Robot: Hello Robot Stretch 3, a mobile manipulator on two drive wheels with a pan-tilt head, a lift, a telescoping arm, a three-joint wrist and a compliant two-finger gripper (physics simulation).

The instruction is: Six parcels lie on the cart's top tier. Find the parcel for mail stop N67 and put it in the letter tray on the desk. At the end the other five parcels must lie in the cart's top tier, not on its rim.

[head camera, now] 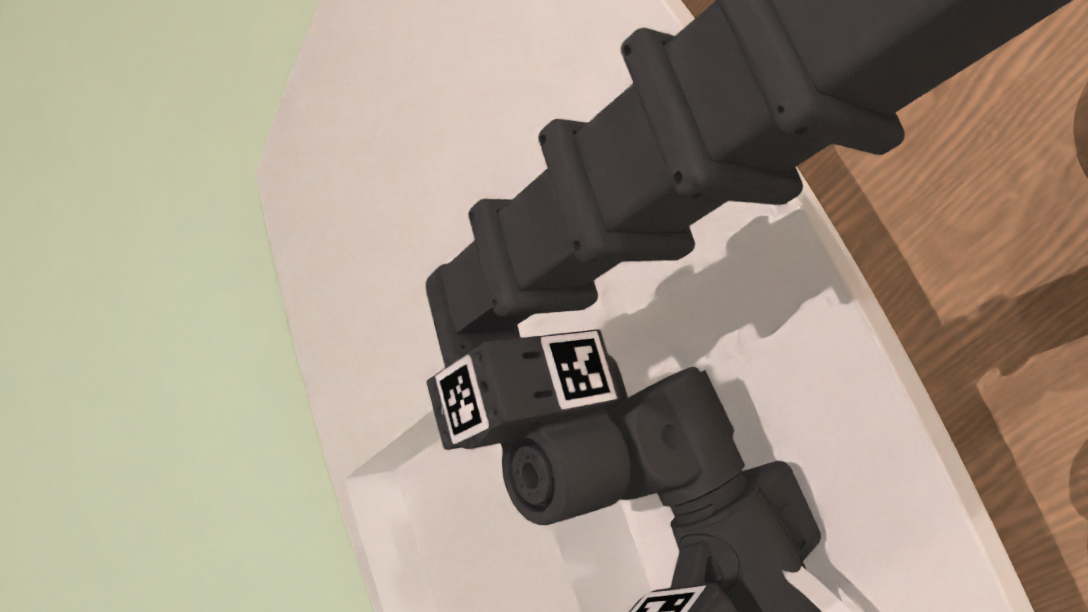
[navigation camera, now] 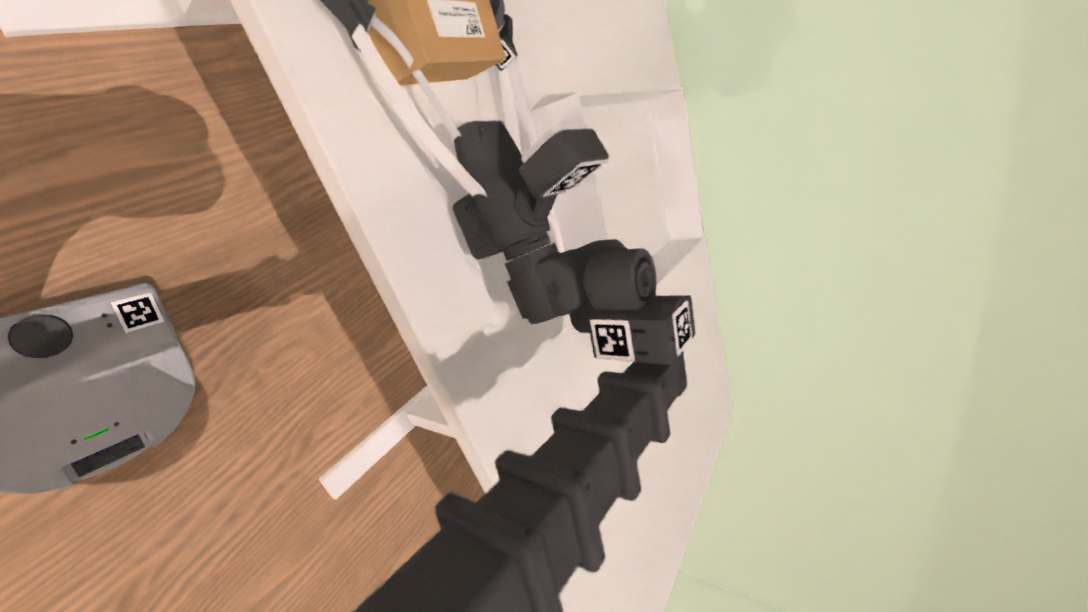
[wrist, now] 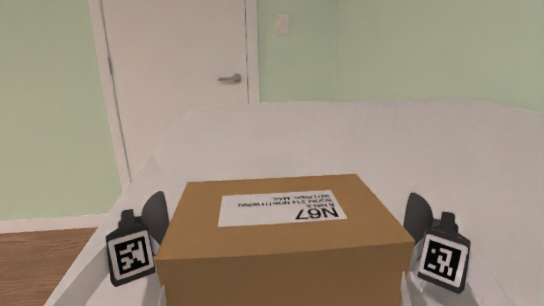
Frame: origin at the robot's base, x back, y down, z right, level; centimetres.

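Where they show: robot's base, origin of its link: (navigation camera: 43, 333).
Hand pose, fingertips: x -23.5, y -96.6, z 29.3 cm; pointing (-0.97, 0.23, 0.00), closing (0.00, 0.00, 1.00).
Things, the pixels of their centre, and the offset from my fingertips. Level surfaces: height alone.
- brown parcel labelled N67, middle of its body: (navigation camera: 437, 32) dx +4.5, dy -0.9, dz -0.3 cm
- white desk, height of its surface: dy +1.6 cm
- white letter tray, middle of its body: (head camera: 475, 561) (navigation camera: 637, 189) dx +20.9, dy -1.6, dz +30.9 cm
The brown parcel labelled N67 (navigation camera: 448, 59) (wrist: 280, 275) is between the fingers, label up, slightly skewed in the wrist view. My gripper (navigation camera: 426, 22) (wrist: 285, 217) is shut on it, with a dark pad against each side. The parcel is over the white desk (head camera: 365, 190) (navigation camera: 403, 243) (wrist: 350, 140); its underside is hidden, so I cannot tell whether it touches the top. The white letter tray (head camera: 376, 517) (navigation camera: 671, 167) is beside and partly under my wrist, and the parcel is outside it. The cart's top tier and the other five parcels do not show.
My telescoping arm (head camera: 684, 98) (navigation camera: 563, 479) reaches across the desk. My grey base (navigation camera: 98, 380) stands on the wooden floor beside the long desk edge. A white bar (navigation camera: 369, 452) sticks out low under that edge. A green wall and a door (wrist: 175, 60) are beyond the desk.
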